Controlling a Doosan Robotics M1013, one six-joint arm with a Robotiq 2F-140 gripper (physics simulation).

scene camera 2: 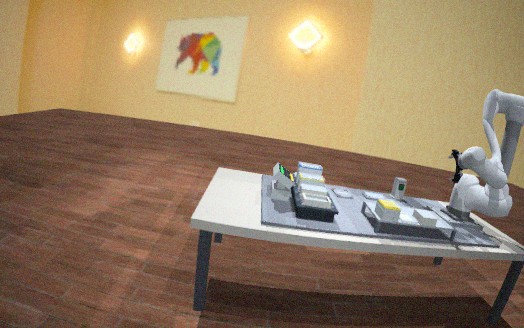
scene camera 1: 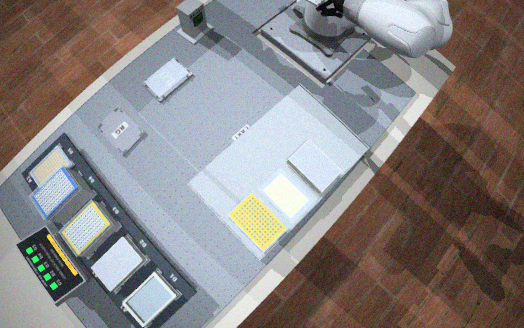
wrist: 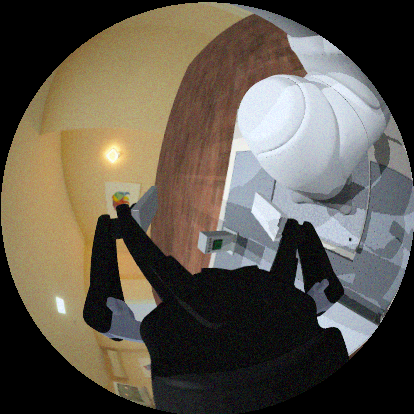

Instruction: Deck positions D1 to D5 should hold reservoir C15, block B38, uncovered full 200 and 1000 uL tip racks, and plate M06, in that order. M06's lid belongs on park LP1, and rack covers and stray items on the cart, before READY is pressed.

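Places are measured from the arm's base along level axes (x ahead, y left, z up), in metres.
Pixels of known places: gripper, fingertip midpoint: (scene camera 2: 450,168) (wrist: 207,198); arm's base, link origin: (scene camera 2: 456,216) (scene camera 1: 322,30).
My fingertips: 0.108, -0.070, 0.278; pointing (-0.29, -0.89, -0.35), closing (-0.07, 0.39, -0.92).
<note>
For each thing: its top centre in the pictures, then the offset to it from my fingertips, as dx, dy, dz. "pt": a spot on its surface instead.
- pale blue reservoir, top centre: (scene camera 1: 148,299) (scene camera 2: 316,197) +0.904, +0.242, -0.207
- white block, top centre: (scene camera 1: 116,264) (scene camera 2: 313,187) +0.893, +0.118, -0.196
- yellow-rimmed tip rack, top centre: (scene camera 1: 83,227) (scene camera 2: 312,176) +0.882, -0.005, -0.168
- blue-rimmed tip rack, top centre: (scene camera 1: 52,191) (scene camera 2: 310,164) +0.871, -0.129, -0.135
- beige plate, top centre: (scene camera 1: 49,168) +0.860, -0.252, -0.224
- cart, top centre: (scene camera 1: 282,164) (scene camera 2: 409,214) +0.398, +0.274, -0.230
- yellow perforated rack, top centre: (scene camera 1: 257,221) (scene camera 2: 389,202) +0.566, +0.324, -0.166
- flat cream piece, top centre: (scene camera 1: 286,194) (scene camera 2: 406,216) +0.459, +0.335, -0.220
- white box, top centre: (scene camera 1: 315,165) (scene camera 2: 425,213) +0.352, +0.347, -0.195
- console, surface spot: (scene camera 1: 52,265) pt +1.019, -0.006, -0.172
- grey holder marked RG, top centre: (scene camera 1: 119,129) (scene camera 2: 342,192) +0.623, -0.196, -0.282
- small upright box with a green face, top centre: (scene camera 1: 189,5) (wrist: 201,242) (scene camera 2: 401,178) +0.185, -0.285, -0.166
In scene view 1, a pale blue reservoir (scene camera 1: 151,298) sits at D1, a white block (scene camera 1: 120,263) at D2, a yellow-rimmed tip rack (scene camera 1: 86,228) at D3, a blue-rimmed tip rack (scene camera 1: 56,192) at D4 and a beige plate (scene camera 1: 51,165) at D5. Both racks show dotted tops without covers. A pale, lid-like rectangle (scene camera 1: 168,79) lies on a holder at the back; its label is unreadable. The cart (scene camera 1: 220,175) bears a yellow perforated rack (scene camera 1: 257,221) (scene camera 2: 387,210), a flat cream piece (scene camera 1: 286,195) and a white box (scene camera 1: 315,165). My gripper (scene camera 2: 453,166) (wrist: 207,198) is open and empty, high beside the arm's base, far from the deck.
A console (scene camera 1: 52,265) beside the deck shows several green lights. A grey holder marked RG (scene camera 1: 121,131) lies between the deck and the pale rectangle. A small upright box with a green face (scene camera 1: 192,17) (scene camera 2: 399,188) (wrist: 212,242) stands near the table's back edge.
</note>
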